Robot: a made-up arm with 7 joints. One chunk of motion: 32 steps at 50 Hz.
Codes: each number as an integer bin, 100 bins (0 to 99) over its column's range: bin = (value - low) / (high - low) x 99, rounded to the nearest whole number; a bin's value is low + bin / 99 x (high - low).
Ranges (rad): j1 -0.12..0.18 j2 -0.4..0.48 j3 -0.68..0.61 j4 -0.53..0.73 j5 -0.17..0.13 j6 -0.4..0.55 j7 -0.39..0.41
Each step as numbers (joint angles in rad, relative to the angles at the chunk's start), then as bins.
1 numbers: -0.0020 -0.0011 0.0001 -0.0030 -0.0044 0.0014 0.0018
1 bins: 39 45 52 41 55 42 48
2 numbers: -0.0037 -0.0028 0.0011 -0.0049 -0.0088 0.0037 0.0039
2 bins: 38 45 52 41 53 42 49
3 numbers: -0.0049 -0.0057 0.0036 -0.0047 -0.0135 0.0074 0.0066
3 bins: 38 44 52 41 52 42 49
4 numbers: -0.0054 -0.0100 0.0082 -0.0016 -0.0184 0.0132 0.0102
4 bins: 38 44 53 42 50 43 50
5 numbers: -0.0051 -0.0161 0.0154 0.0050 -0.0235 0.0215 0.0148
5 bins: 38 43 53 42 48 44 50
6 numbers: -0.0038 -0.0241 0.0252 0.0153 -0.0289 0.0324 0.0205
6 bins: 38 42 54 43 47 45 51
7 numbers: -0.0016 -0.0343 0.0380 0.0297 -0.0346 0.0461 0.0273
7 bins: 39 41 55 44 45 46 52
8 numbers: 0.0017 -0.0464 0.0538 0.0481 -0.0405 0.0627 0.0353
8 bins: 40 40 56 45 43 48 53
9 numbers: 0.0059 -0.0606 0.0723 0.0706 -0.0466 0.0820 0.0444
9 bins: 42 38 58 47 41 50 54
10 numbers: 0.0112 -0.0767 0.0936 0.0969 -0.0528 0.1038 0.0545
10 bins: 43 36 59 49 39 53 55
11 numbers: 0.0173 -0.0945 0.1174 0.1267 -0.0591 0.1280 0.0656
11 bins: 45 34 61 52 37 55 56
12 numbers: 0.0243 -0.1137 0.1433 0.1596 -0.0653 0.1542 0.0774
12 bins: 48 32 63 54 35 58 58
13 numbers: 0.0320 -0.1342 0.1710 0.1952 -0.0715 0.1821 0.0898
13 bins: 50 30 65 57 33 61 59
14 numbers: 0.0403 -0.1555 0.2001 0.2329 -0.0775 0.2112 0.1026
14 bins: 53 28 68 60 31 64 61
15 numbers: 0.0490 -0.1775 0.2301 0.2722 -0.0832 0.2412 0.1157
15 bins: 56 25 70 63 29 67 63
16 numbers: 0.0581 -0.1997 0.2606 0.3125 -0.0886 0.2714 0.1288
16 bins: 59 23 72 66 27 70 64
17 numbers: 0.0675 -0.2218 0.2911 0.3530 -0.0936 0.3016 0.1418
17 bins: 62 20 75 69 25 73 66
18 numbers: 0.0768 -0.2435 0.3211 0.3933 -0.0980 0.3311 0.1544
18 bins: 65 18 77 73 24 76 67
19 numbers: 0.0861 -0.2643 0.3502 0.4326 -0.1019 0.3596 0.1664
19 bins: 68 15 79 76 22 79 69
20 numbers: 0.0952 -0.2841 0.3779 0.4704 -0.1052 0.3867 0.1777
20 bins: 71 13 81 79 21 82 70
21 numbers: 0.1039 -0.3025 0.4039 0.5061 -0.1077 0.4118 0.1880
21 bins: 74 11 83 81 21 85 72
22 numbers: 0.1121 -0.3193 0.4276 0.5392 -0.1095 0.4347 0.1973
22 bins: 77 9 85 84 20 87 73
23 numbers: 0.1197 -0.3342 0.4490 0.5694 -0.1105 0.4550 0.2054
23 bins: 79 7 87 86 20 89 74
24 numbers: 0.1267 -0.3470 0.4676 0.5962 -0.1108 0.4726 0.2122
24 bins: 81 6 88 88 20 91 75
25 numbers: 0.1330 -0.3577 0.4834 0.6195 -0.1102 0.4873 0.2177
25 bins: 83 5 89 90 20 92 75
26 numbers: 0.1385 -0.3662 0.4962 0.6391 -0.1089 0.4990 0.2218
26 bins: 85 4 90 92 20 94 76
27 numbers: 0.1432 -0.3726 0.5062 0.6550 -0.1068 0.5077 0.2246
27 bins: 87 3 91 93 21 95 76
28 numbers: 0.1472 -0.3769 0.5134 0.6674 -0.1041 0.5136 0.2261
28 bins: 88 3 92 94 22 95 76
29 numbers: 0.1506 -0.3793 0.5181 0.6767 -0.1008 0.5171 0.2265
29 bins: 89 2 92 95 23 96 76
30 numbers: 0.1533 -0.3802 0.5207 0.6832 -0.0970 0.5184 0.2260
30 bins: 90 2 92 95 24 96 76
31 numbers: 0.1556 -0.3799 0.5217 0.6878 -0.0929 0.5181 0.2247
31 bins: 91 2 92 96 25 96 76
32 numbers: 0.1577 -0.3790 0.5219 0.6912 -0.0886 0.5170 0.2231
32 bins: 92 2 92 96 27 96 76
